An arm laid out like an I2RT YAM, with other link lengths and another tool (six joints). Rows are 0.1 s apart.
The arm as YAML. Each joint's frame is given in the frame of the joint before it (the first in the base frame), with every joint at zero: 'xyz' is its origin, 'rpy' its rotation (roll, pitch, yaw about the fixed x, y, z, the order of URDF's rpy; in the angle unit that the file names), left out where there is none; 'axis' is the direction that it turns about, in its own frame. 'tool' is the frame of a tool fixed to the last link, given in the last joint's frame.
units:
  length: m
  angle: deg
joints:
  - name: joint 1
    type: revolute
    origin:
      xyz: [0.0, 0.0, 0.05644]
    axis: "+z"
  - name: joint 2
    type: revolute
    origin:
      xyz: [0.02, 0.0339, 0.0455]
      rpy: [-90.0, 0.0, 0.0]
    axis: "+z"
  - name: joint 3
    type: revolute
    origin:
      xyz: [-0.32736, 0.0, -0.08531]
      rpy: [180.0, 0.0, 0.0]
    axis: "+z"
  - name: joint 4
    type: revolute
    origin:
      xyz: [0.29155, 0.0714, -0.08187]
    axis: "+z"
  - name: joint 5
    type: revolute
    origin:
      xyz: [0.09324, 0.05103, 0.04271]
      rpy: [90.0, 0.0, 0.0]
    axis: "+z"
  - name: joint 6
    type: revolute
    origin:
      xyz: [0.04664, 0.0, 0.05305]
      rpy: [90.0, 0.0, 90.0]
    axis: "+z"
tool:
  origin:
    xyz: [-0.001, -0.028, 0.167]
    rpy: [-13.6, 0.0, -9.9]
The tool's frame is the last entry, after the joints.
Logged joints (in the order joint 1, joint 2, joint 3, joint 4, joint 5, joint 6), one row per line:
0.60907 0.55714 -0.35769 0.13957 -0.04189 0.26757
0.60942 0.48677 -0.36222 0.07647 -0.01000 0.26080
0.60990 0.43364 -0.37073 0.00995 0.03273 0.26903
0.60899 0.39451 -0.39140 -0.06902 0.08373 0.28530
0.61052 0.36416 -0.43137 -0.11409 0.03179 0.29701
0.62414 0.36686 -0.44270 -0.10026 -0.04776 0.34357
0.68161 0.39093 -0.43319 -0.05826 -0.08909 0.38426
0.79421 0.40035 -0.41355 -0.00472 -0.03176 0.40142
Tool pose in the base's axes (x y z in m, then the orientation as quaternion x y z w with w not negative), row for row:
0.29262 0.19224 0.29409 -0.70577 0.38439 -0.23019 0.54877
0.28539 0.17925 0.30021 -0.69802 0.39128 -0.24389 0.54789
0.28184 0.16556 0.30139 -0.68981 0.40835 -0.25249 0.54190
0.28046 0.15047 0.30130 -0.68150 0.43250 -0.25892 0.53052
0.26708 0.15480 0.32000 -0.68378 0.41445 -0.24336 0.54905
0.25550 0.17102 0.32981 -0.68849 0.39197 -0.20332 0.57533
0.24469 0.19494 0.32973 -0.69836 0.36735 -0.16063 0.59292
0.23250 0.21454 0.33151 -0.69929 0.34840 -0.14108 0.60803
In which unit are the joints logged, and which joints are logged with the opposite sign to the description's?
The joints are logged in radians. Opposite sign: joint 3.
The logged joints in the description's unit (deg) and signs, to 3 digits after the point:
34.897 31.922 20.494 7.997 -2.400 15.331
34.917 27.890 20.754 4.381 -0.573 14.943
34.945 24.846 21.241 0.570 1.875 15.414
34.893 22.604 22.426 -3.955 4.797 16.346
34.980 20.865 24.716 -6.537 1.821 17.017
35.761 21.020 25.365 -5.744 -2.736 19.685
39.053 22.399 24.820 -3.338 -5.104 22.016
45.505 22.938 23.695 -0.270 -1.820 23.000

